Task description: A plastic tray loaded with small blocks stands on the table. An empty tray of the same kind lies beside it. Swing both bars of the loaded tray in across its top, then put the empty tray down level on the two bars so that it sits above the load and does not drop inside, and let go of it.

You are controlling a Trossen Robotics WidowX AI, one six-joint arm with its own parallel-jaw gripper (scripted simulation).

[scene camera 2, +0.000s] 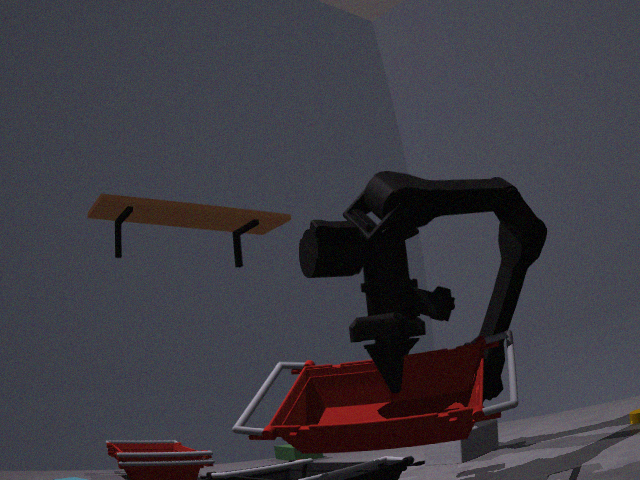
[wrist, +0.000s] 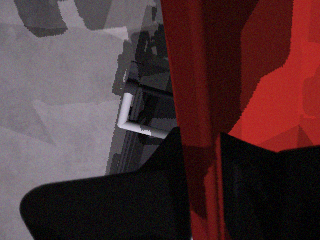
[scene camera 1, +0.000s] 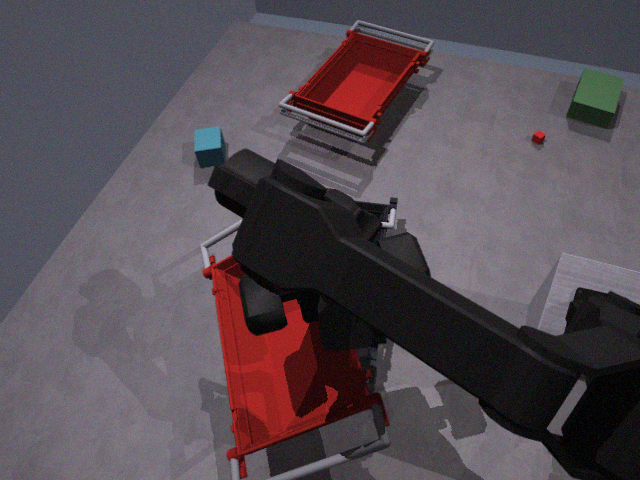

Labels:
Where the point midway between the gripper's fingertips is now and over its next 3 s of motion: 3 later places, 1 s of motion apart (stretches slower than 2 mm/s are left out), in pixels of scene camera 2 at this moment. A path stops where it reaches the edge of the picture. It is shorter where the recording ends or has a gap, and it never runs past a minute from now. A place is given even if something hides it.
The gripper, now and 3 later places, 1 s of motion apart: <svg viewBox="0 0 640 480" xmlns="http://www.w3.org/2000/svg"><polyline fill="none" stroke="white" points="396,392 322,394 316,396 319,424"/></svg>

